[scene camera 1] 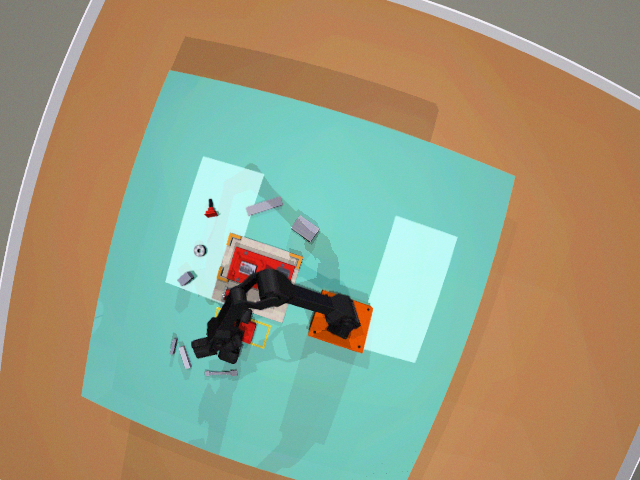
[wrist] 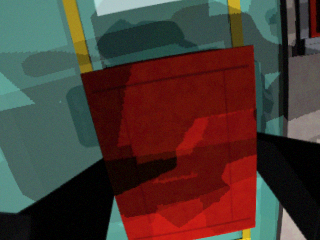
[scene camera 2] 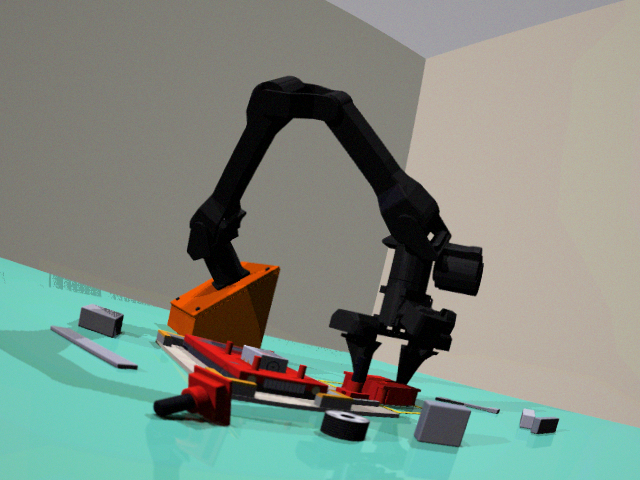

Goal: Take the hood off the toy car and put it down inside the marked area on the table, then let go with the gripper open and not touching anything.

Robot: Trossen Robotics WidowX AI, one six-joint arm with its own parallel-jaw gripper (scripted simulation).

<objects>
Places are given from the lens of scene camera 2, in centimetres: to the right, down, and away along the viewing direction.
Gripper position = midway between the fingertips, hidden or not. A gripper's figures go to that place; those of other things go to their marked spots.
my gripper (scene camera 2: 379, 389): 8, 21, 69
red hood (scene camera 2: 384, 390): 8, 20, 64
</objects>
